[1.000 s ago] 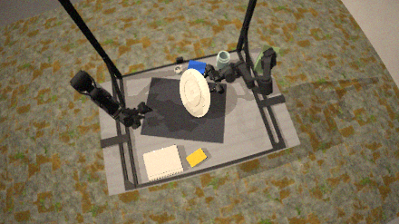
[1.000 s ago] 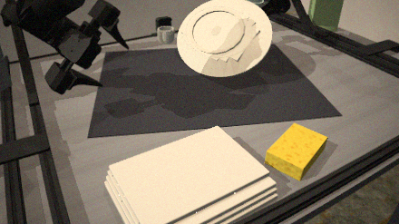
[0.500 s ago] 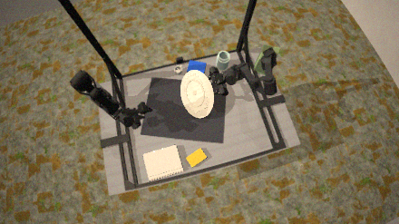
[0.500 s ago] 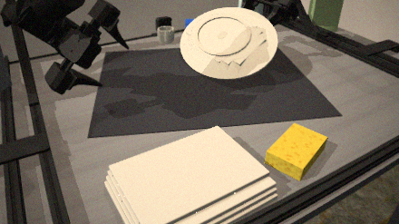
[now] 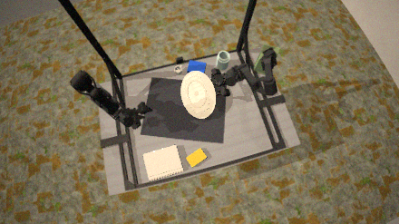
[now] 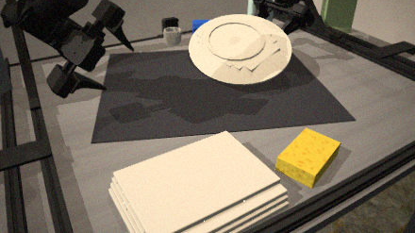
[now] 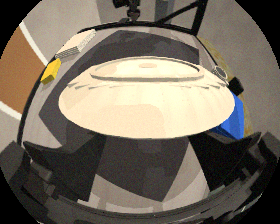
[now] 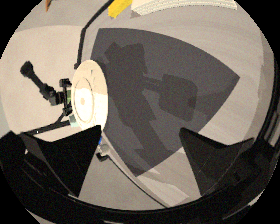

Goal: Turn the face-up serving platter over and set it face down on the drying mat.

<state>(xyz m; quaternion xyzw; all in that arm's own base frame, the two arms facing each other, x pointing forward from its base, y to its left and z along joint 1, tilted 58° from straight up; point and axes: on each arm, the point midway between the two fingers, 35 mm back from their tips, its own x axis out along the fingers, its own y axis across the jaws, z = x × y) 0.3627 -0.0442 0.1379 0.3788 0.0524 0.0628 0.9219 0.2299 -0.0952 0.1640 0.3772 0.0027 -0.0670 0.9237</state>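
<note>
Right now the cream oval serving platter is 1 cm ahead of my left hand, 12 cm to the right of it and 3 cm below it. From my left hand the other things lie so: pale green jar (19 cm behind, 11 cm to the left, 4 cm below); blue box (19 cm behind, 7 cm to the right, 7 cm below); dark drying mat (6 cm ahead, 21 cm to the right, 10 cm below).
</note>
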